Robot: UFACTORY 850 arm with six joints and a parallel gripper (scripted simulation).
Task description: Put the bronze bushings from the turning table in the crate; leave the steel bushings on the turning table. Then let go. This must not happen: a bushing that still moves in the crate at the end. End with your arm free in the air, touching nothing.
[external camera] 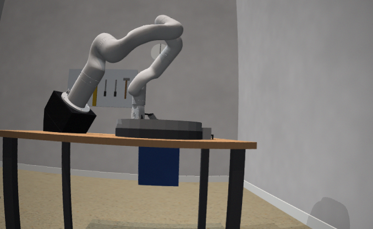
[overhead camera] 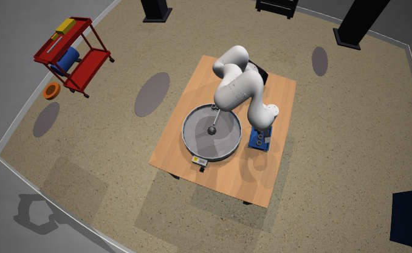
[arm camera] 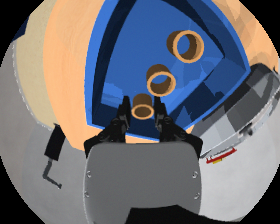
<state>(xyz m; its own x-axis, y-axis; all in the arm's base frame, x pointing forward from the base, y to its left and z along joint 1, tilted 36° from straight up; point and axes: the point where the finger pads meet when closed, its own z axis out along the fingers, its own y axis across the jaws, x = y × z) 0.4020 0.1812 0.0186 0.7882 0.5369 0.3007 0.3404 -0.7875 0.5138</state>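
Right now my hand is 50 mm short of the blue crate, 10 mm to the left of it and 10 mm above it. Round my hand: grey turning table: 70 mm ahead, 360 mm to the right, 20 mm above.
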